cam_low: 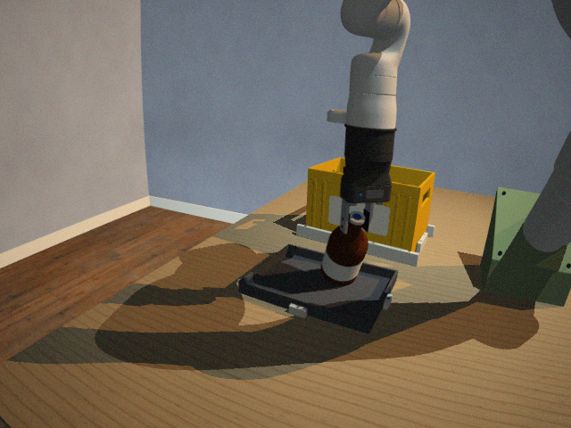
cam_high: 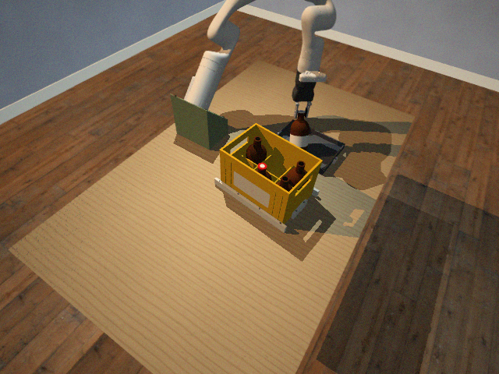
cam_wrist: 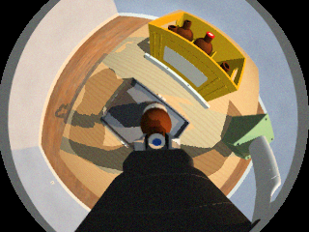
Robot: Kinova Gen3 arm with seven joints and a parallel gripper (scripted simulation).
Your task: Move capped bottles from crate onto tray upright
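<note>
Right now the white-label bottle is 1 cm ahead of my hand, 3 cm to the right of it and 6 cm below it. The rest, counted from my hand: yellow crate: 30 cm to the right, 6 cm below; then dark tray: 5 cm ahead, 1 cm to the right, 14 cm below.
</note>
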